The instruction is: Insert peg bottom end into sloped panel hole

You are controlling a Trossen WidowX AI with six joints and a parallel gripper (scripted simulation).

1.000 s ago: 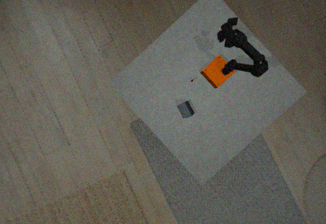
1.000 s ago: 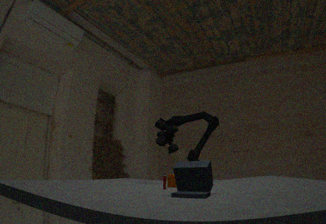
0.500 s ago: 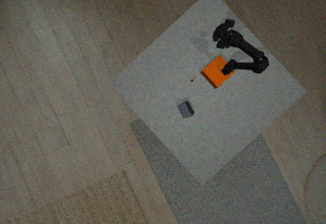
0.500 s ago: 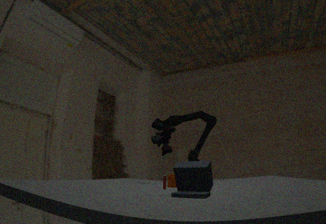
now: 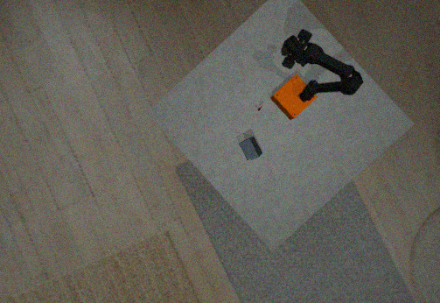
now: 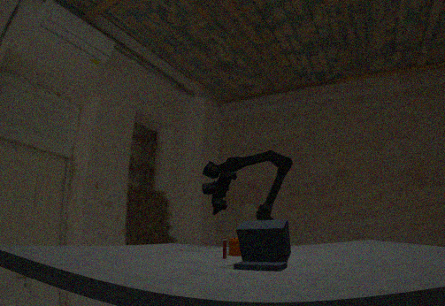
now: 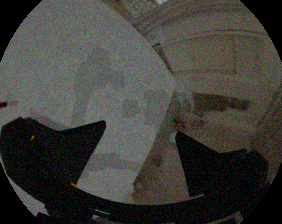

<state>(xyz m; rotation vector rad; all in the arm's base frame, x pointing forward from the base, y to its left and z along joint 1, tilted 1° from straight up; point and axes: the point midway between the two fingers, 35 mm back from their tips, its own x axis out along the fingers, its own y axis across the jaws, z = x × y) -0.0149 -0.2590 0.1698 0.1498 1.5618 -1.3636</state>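
Right now the red peg is 310 mm ahead of my gripper tip, 170 mm to the left of it and 160 mm below it. Round my gripper tip: grey sloped panel block (510 mm ahead, 360 mm to the left, 140 mm below).
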